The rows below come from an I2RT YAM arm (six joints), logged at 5 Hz.
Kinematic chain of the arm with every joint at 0, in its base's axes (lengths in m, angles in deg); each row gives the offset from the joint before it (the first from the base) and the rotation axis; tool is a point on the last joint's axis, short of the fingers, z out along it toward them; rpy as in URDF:
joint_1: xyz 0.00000 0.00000 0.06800 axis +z
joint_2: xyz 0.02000 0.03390 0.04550 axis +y
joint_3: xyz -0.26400 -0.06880 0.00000 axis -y
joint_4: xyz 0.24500 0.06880 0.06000 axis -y
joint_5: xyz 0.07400 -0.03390 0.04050 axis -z
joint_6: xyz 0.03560 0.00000 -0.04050 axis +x
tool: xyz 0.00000 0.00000 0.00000 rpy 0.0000 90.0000 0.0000
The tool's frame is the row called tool.
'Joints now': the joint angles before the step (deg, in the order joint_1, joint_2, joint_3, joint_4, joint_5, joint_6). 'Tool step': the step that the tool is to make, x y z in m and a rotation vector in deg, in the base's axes. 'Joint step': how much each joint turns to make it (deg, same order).
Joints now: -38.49 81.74 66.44 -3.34 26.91 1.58
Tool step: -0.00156 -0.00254 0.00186 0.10 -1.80 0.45
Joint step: -0.64 -0.08 0.00 0.86 -1.41 0.90
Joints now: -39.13 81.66 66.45 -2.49 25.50 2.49
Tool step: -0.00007 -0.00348 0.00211 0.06 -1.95 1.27
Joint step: -0.68 0.25 0.26 1.16 -2.24 0.72
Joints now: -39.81 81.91 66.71 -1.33 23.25 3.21
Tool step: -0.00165 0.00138 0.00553 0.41 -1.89 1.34
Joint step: -0.19 -0.66 0.42 -0.32 -1.89 1.13
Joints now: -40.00 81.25 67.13 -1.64 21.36 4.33
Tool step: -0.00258 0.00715 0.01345 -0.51 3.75 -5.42
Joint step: 1.38 -0.73 3.23 -6.23 7.31 -0.74
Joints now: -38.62 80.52 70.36 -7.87 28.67 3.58
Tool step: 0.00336 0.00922 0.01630 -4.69 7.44 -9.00
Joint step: 2.87 0.49 3.82 -3.46 13.85 -5.09
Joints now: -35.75 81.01 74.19 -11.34 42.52 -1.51
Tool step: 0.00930 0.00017 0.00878 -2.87 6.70 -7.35
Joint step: 1.72 2.74 4.22 -2.02 10.57 -4.46
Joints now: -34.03 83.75 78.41 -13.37 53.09 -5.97
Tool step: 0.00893 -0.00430 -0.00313 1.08 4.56 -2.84
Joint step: 0.46 2.99 3.23 -4.10 3.67 -0.64
